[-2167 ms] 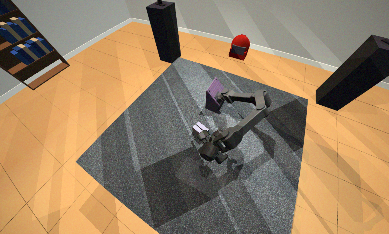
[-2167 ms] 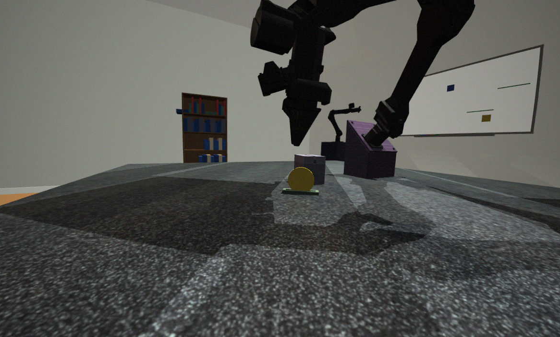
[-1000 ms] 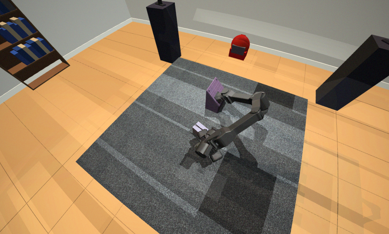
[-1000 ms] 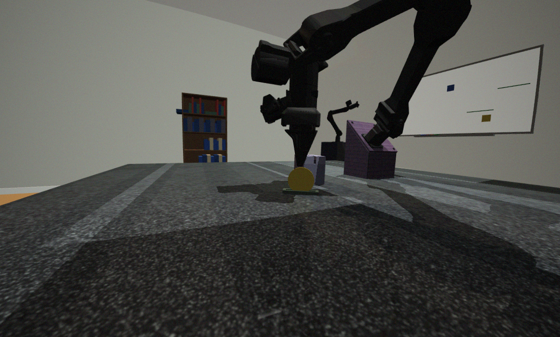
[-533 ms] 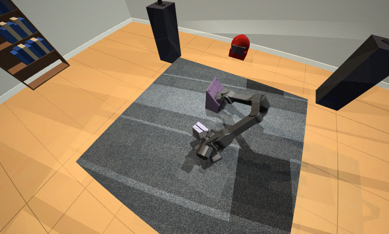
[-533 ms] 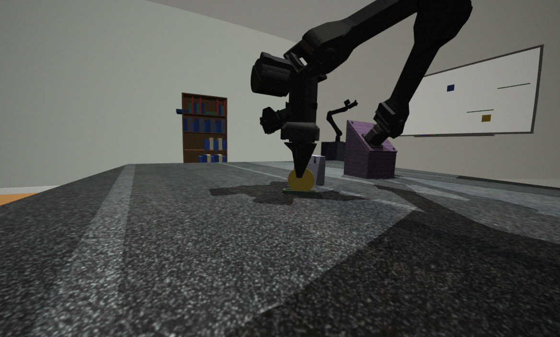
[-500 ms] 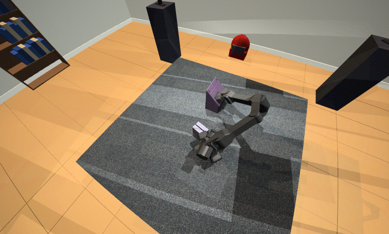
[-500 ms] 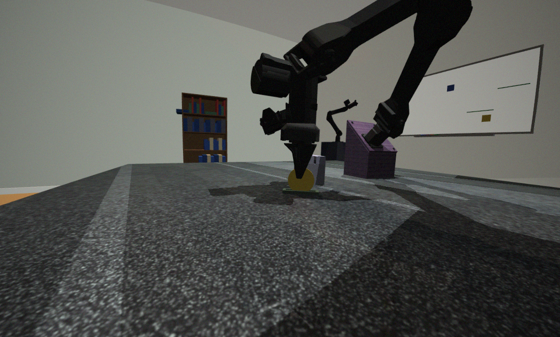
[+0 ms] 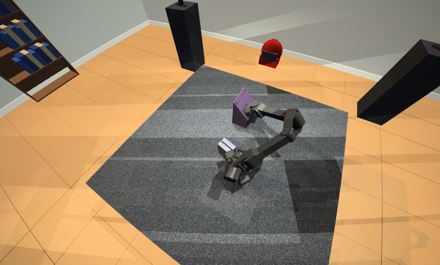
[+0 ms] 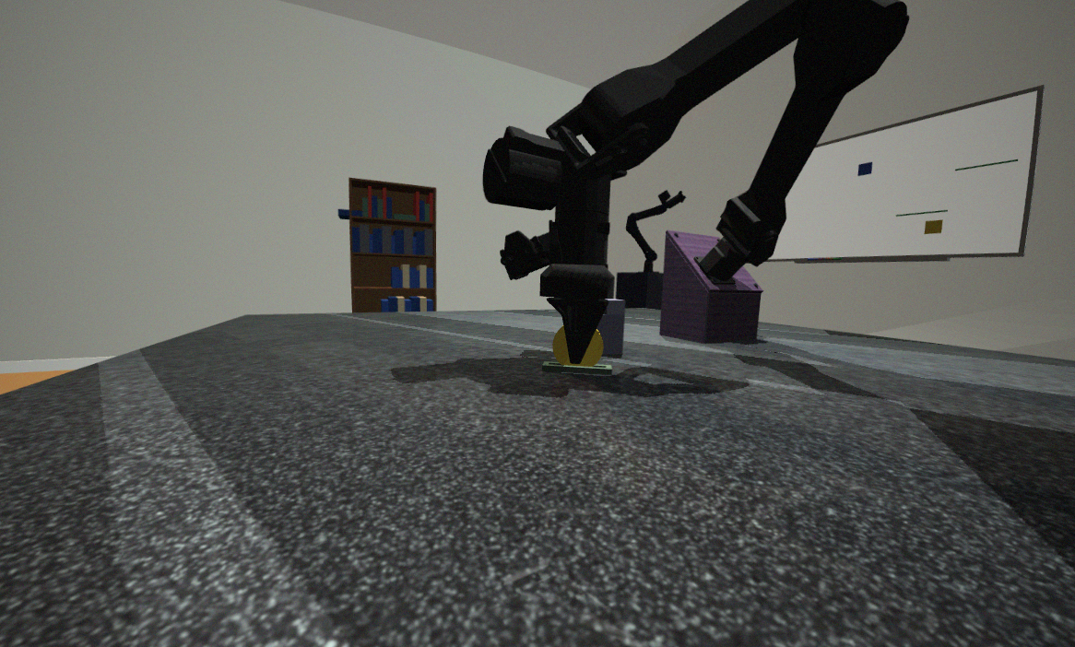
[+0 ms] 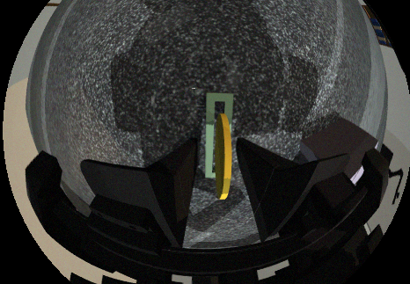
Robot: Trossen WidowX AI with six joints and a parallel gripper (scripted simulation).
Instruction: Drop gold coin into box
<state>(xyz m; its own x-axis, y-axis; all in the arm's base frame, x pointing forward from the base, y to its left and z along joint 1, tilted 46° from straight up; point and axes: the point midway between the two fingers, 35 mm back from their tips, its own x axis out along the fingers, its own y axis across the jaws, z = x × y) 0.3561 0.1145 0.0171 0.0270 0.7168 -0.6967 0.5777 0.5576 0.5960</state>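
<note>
Right now my gripper tip is 20 mm below the gold coin.
</note>
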